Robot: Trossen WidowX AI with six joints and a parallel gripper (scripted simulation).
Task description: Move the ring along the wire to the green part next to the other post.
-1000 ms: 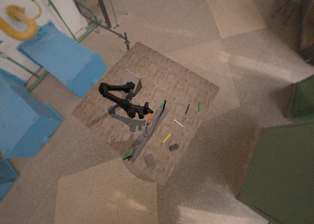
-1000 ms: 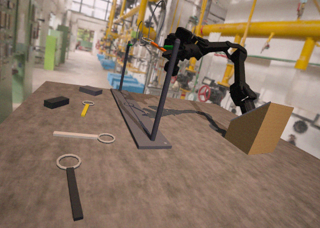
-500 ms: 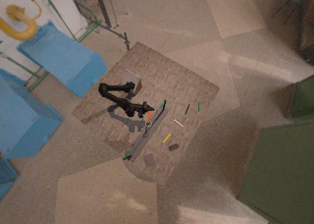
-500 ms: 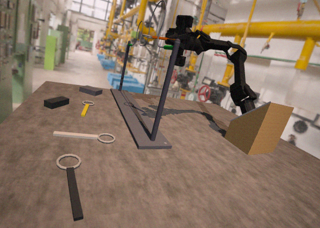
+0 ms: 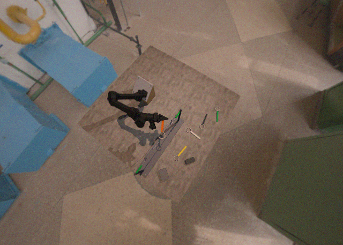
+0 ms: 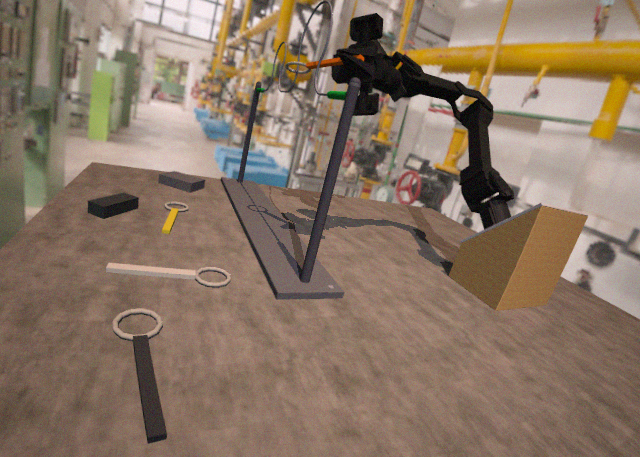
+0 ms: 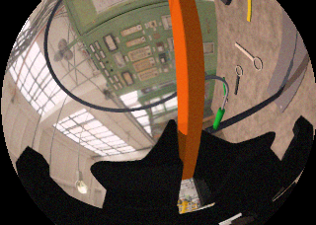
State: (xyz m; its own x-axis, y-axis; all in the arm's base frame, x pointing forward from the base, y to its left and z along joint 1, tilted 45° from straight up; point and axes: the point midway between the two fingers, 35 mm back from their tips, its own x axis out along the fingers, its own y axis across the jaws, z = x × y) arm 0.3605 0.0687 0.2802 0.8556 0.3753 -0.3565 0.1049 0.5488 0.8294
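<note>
Now: the orange-handled ring 1 cm ahead of my gripper tip, 9 cm to the right of it and 2 cm below it. From my gripper tip the other things lie so: yellow-handled ring 23 cm ahead, 14 cm to the right, 37 cm below; then dark-handled ring 25 cm ahead, 27 cm to the left, 37 cm below; then cream-handled ring 21 cm ahead, 11 cm to the left, 37 cm below.
</note>
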